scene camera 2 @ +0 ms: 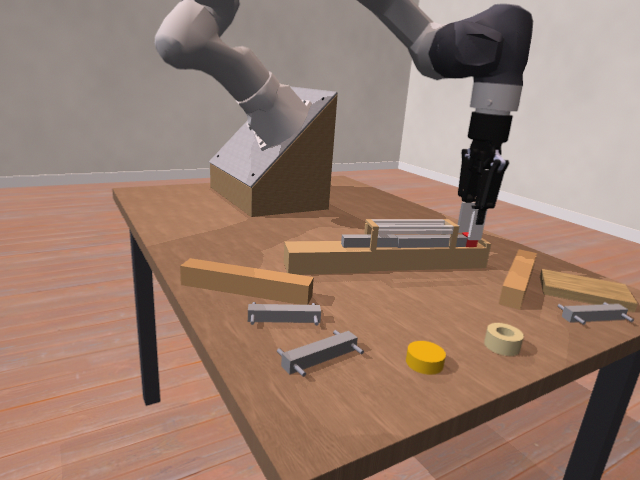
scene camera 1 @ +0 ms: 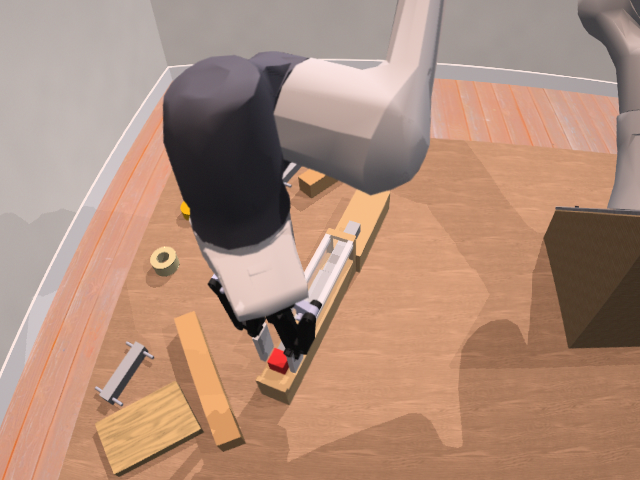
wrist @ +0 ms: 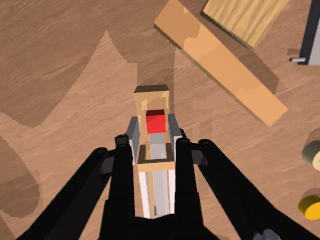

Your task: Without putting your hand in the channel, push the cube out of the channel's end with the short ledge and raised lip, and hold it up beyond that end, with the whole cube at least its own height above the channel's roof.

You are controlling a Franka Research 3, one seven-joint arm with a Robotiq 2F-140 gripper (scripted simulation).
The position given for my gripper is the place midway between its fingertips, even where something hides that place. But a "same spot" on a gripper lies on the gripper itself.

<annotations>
my gripper: scene camera 2 468, 235; scene camera 1; wrist
same spot on my gripper: (wrist: 243, 203) = (scene camera 1: 227, 300)
</annotations>
